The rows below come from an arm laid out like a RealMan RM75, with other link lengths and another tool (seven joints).
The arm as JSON. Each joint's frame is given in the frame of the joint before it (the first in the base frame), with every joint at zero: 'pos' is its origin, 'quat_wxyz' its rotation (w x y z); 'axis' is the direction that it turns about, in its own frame. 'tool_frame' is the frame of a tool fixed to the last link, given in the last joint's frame.
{
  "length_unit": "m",
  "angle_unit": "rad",
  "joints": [
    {
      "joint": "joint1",
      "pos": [
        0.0,
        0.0,
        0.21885
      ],
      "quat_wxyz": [
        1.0,
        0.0,
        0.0,
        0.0
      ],
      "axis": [
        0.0,
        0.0,
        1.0
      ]
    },
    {
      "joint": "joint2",
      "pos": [
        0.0,
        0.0,
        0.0
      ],
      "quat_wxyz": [
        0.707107,
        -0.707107,
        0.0,
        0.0
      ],
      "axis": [
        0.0,
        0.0,
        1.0
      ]
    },
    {
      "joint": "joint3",
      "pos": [
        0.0,
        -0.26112,
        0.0
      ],
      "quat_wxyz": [
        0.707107,
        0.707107,
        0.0,
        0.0
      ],
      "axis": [
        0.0,
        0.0,
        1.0
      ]
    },
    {
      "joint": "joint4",
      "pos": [
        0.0,
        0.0,
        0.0
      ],
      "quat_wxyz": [
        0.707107,
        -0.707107,
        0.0,
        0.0
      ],
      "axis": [
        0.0,
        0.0,
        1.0
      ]
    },
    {
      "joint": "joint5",
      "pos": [
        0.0,
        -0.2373,
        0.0
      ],
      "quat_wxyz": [
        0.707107,
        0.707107,
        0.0,
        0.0
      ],
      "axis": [
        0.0,
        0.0,
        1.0
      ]
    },
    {
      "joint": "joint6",
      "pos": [
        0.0,
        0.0,
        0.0
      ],
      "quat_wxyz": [
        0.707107,
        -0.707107,
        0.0,
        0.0
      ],
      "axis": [
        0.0,
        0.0,
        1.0
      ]
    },
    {
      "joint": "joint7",
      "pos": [
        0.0,
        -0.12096,
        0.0
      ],
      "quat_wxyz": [
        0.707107,
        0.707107,
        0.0,
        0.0
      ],
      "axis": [
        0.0,
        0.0,
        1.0
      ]
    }
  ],
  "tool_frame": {
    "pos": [
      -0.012,
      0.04,
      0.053
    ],
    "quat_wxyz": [
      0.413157,
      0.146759,
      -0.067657,
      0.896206
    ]
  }
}
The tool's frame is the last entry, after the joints.
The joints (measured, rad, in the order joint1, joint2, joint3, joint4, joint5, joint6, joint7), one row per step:
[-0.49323, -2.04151, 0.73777, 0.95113, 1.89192, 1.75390, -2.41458]
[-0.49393, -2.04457, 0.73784, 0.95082, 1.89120, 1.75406, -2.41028]
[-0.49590, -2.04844, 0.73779, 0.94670, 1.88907, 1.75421, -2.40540]
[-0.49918, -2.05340, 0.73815, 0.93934, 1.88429, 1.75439, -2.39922]
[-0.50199, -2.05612, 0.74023, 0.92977, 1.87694, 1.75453, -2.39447]
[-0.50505, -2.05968, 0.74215, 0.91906, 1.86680, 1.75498, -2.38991]
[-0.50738, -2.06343, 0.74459, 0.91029, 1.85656, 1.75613, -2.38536]
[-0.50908, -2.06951, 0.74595, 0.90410, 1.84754, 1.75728, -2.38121]
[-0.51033, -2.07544, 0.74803, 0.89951, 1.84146, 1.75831, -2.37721]
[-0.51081, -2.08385, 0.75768, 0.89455, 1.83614, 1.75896, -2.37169]
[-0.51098, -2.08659, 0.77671, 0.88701, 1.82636, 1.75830, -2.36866]
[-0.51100, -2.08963, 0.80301, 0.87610, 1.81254, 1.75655, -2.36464]
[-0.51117, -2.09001, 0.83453, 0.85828, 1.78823, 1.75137, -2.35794]
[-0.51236, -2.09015, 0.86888, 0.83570, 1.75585, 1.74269, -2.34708]
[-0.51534, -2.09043, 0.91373, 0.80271, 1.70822, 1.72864, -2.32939]
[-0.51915, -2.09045, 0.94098, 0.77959, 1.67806, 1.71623, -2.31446]
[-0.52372, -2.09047, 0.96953, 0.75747, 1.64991, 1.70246, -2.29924]
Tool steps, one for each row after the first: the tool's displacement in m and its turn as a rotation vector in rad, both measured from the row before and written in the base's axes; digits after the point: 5 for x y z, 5 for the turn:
[0.00074, -0.00029, -0.00109, 0.00045, -0.00224, -0.00445]
[0.00109, -0.00024, -0.00173, -0.00130, -0.00598, -0.00423]
[0.00175, -0.00022, -0.00235, -0.00239, -0.01031, -0.00557]
[0.00146, -0.00019, -0.00190, -0.00352, -0.01131, -0.00394]
[0.00193, -0.00023, -0.00198, -0.00356, -0.01520, -0.00401]
[0.00198, -0.00046, -0.00183, -0.00326, -0.01445, -0.00495]
[0.00220, -0.00066, -0.00215, -0.00261, -0.01474, -0.00465]
[0.00188, -0.00080, -0.00231, -0.00333, -0.01100, -0.00461]
[0.00247, -0.00176, -0.00459, -0.00976, -0.00899, -0.00808]
[0.00226, -0.00163, -0.00417, -0.01409, -0.00541, -0.00876]
[0.00280, -0.00218, -0.00553, -0.01878, -0.00710, -0.01066]
[0.00291, -0.00185, -0.00543, -0.01721, -0.01317, -0.00997]
[0.00339, -0.00146, -0.00570, -0.01378, -0.01878, -0.01011]
[0.00456, -0.00146, -0.00738, -0.01380, -0.02850, -0.01100]
[0.00270, -0.00021, -0.00489, -0.00434, -0.01677, -0.00564]
[0.00264, -0.00014, -0.00529, -0.00434, -0.01288, -0.00567]

